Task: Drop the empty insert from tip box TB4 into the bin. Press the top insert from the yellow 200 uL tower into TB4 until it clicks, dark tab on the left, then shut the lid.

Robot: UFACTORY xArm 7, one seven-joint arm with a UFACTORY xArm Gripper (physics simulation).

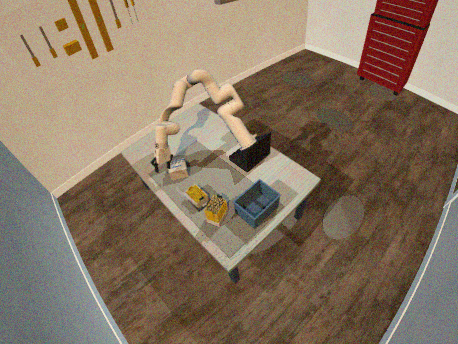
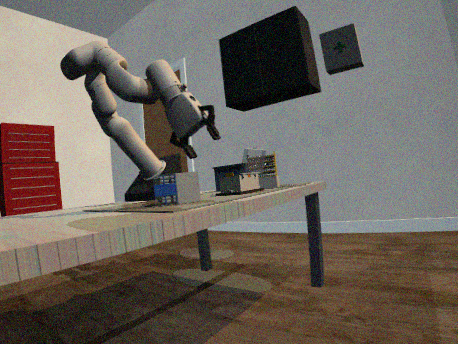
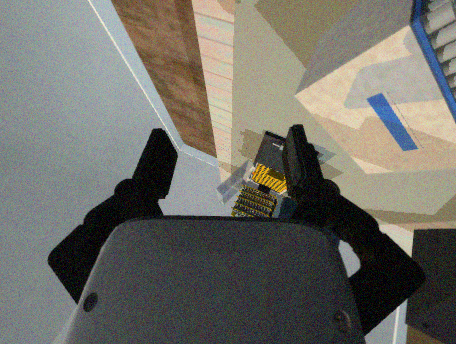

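Observation:
My gripper (image 1: 162, 167) (image 2: 203, 145) (image 3: 226, 140) is open and empty, raised above the table's edge near the blue-marked box. Tip box TB4 (image 1: 197, 197) (image 2: 245, 183) stands on the mat; a yellow insert (image 3: 270, 178) shows in its top. Whether that insert is empty cannot be told. A dark panel (image 3: 270, 148) with a white mark lies beside it. The yellow tower (image 1: 216, 211) (image 2: 268, 171) (image 3: 254, 202) stands next to TB4, showing rows of tips. The blue-grey bin (image 1: 245, 215) (image 3: 286, 207) stands beyond the tower; its contents are unclear.
A pale box with blue parts (image 1: 178, 173) (image 2: 187, 189) (image 3: 390, 75) stands upright close to the gripper. A clear panel (image 2: 254, 153) (image 3: 234, 182) rises by the yellow tower. A black block (image 1: 252, 152) stands by the arm's base. A dark cabinet (image 2: 270, 60) hangs on the wall.

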